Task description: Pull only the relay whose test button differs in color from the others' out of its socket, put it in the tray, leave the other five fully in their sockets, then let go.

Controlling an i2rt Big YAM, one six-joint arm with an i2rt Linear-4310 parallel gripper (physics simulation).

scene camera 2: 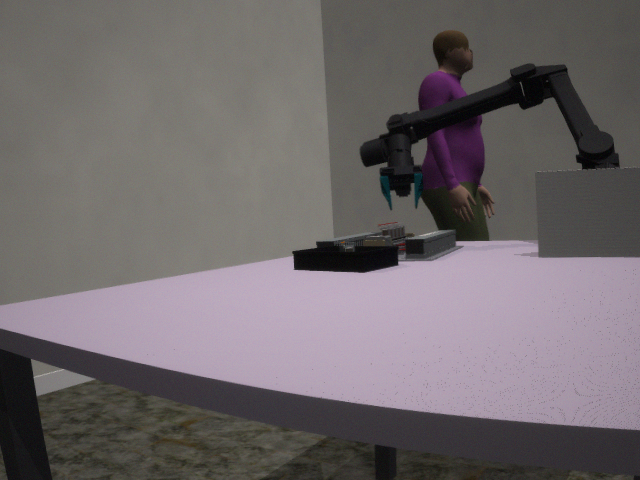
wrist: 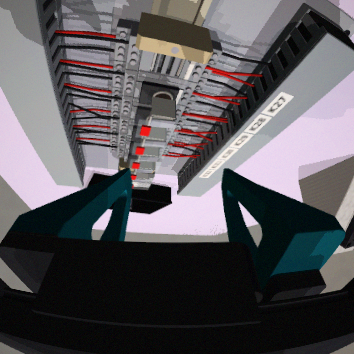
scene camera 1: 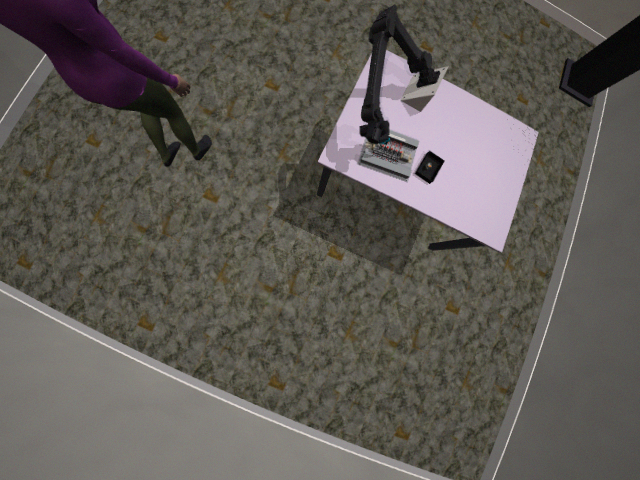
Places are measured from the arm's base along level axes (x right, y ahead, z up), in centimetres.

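Where they show: gripper, fingertip midpoint: (scene camera 2: 403, 208) (wrist: 176, 176) (scene camera 1: 385, 139); arm's base at its link origin: (scene camera 2: 605, 202) (scene camera 1: 428, 80).
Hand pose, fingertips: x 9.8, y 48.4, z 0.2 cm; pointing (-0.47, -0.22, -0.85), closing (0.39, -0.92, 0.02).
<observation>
Things, the pixels of their top centre, and the offset from my fingertips. "pt": a spot on its surface instead.
- nearest relay button at its top centre: (wrist: 144, 131) dx -0.6, dy +2.0, dz -3.2 cm
- grey block with a ring-shaped top, top centre: (wrist: 156, 132) dx -0.5, dy +1.2, dz -3.2 cm
- tan end bracket at its top centre: (wrist: 174, 49) dx +4.1, dy +1.7, dz -6.1 cm
- black tray at its top centre: (scene camera 2: 345, 248) (wrist: 124, 204) (scene camera 1: 431, 166) dx -32.3, dy -2.0, dz -6.7 cm
- small pale thing at its top centre: (scene camera 2: 347, 241) (scene camera 1: 429, 164) dx -30.8, dy -1.6, dz -5.5 cm
- label strip at a spot on its surface: (wrist: 242, 135) pt dx -1.5, dy -7.5, dz -5.9 cm
The relay board (scene camera 1: 387, 169) (scene camera 2: 431, 245) carries a central row of sockets between two cable ducts. In the wrist view several relays with red test buttons, the nearest relay button (wrist: 145, 131) among them, stand in the row. A grey block with a ring-shaped top (wrist: 163, 107) sits nearer the tan end bracket (wrist: 175, 44); no red button shows on it, and whether it is a relay is unclear. The black tray (scene camera 1: 424, 176) (scene camera 2: 330, 261) (wrist: 152, 201) holds a small pale thing (scene camera 1: 429, 166) with an orange spot. My gripper (scene camera 1: 383, 139) (scene camera 2: 403, 207) (wrist: 176, 176) is open and empty, above the board.
Red and black wires run from the sockets to both ducts. A label strip (wrist: 242, 135) lies on the right duct. The arm's base stands on a grey block (scene camera 2: 586, 217) at the table's edge. A person in purple (scene camera 1: 98, 67) (scene camera 2: 454, 139) stands beyond the table.
</observation>
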